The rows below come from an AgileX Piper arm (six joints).
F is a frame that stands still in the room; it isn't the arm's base.
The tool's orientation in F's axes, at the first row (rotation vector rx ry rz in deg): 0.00, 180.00, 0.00
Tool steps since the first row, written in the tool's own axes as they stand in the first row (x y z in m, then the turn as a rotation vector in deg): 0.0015, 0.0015, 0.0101, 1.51, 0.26, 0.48; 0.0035, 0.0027, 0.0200, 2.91, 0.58, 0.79; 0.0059, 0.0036, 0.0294, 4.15, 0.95, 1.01; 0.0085, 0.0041, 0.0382, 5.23, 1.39, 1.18; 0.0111, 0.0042, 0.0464, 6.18, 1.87, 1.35
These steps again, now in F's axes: -0.0015, 0.0015, -0.0101, -1.51, 0.26, -0.48; -0.0035, 0.0027, -0.0200, -2.91, 0.58, -0.79; -0.0059, 0.0036, -0.0294, -4.15, 0.95, -1.01; -0.0085, 0.0041, -0.0382, -5.23, 1.39, -1.18; -0.0111, 0.0042, -0.0464, -6.18, 1.87, -1.35
